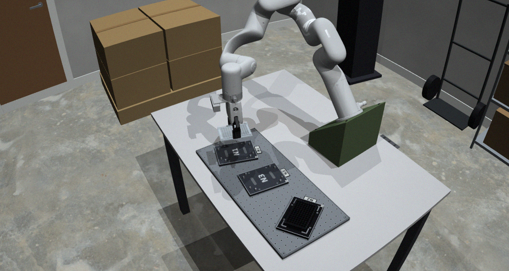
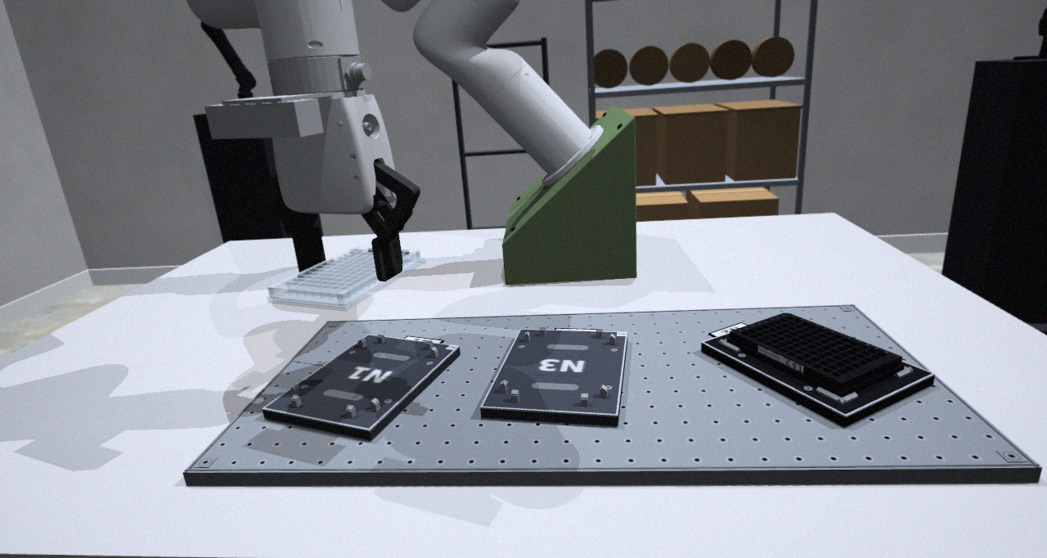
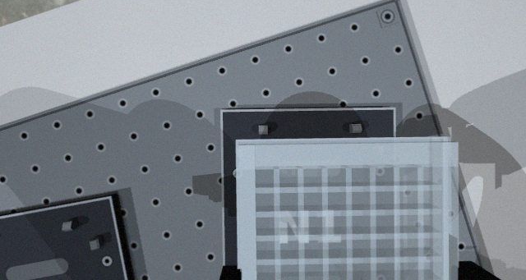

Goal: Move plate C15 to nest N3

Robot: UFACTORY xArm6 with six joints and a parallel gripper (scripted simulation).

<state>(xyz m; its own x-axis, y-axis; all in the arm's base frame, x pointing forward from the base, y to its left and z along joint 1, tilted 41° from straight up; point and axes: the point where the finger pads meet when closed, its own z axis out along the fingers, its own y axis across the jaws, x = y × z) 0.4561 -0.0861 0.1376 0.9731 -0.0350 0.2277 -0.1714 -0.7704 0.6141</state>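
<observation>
The nest N3 lies 19 cm to the left of my hand, 12 cm below it and 3 cm behind it. From my hand the other things lie so: black plate C51 (43 cm to the left, 11 cm below, 7 cm behind); clear plate C15 (1 cm below); nest N1 (12 cm below).
</observation>
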